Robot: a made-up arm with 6 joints.
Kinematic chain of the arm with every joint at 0, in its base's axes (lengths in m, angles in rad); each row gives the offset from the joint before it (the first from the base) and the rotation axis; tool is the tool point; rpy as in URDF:
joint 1: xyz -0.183 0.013 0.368 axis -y
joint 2: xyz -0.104 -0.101 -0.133 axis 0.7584 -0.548 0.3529
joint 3: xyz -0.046 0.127 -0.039 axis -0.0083 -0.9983 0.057
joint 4: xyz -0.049 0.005 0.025 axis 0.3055 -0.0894 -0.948
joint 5: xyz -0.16 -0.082 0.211 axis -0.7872 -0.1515 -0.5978
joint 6: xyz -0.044 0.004 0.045 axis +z
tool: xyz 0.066 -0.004 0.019 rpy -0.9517 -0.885 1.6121
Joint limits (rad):
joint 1: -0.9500..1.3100
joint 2: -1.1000..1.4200
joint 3: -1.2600..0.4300
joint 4: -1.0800..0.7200
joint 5: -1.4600..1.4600
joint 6: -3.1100..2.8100
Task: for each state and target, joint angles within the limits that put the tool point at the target. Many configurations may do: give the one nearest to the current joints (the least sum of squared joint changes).
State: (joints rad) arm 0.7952 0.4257 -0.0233 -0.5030 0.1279 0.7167
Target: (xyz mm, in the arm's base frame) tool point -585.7 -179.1 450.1
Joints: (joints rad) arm -0.0924 0.6136 0.0073 -0.4286 -0.0575 0.8742
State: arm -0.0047 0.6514 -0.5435 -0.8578 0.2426 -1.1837
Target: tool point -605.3 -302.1 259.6
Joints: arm 0.0422 0.8469 0.1402 -0.4582 0.4430 -1.3522
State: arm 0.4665 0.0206 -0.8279 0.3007 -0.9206 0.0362
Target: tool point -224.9 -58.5 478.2
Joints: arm 0.4511 -0.0334 -1.0965 0.1252 -0.9821 -0.0456
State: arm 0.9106 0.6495 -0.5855 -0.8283 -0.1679 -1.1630
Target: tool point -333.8 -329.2 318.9
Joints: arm 0.7059 0.9987 -0.5944 -0.7329 -0.0467 -1.3459
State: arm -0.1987 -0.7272 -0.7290 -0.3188 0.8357 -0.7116
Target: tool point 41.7 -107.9 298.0
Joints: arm 0.2357 -1.1000 -1.2600 -0.7939 0.5698 -0.8638
